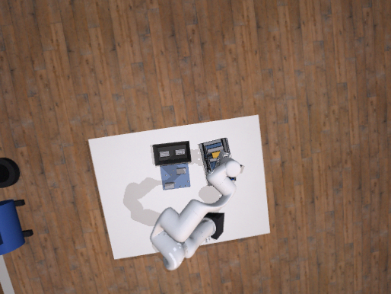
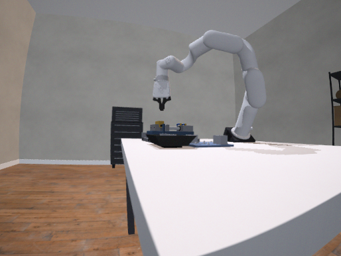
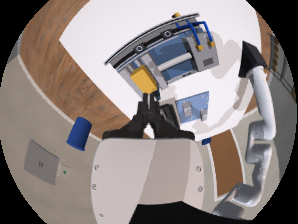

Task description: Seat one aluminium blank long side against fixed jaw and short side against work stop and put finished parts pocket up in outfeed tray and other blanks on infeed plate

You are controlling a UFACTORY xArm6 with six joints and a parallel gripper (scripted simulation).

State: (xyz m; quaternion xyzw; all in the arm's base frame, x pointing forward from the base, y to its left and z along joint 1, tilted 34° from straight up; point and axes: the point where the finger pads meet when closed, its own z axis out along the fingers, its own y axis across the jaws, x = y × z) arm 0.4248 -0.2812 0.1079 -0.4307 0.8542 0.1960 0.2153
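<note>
The brass blank is 10 cm below my hand and 1 cm ahead of it. Round my hand: vise: 16 cm below, 6 cm behind.
</note>
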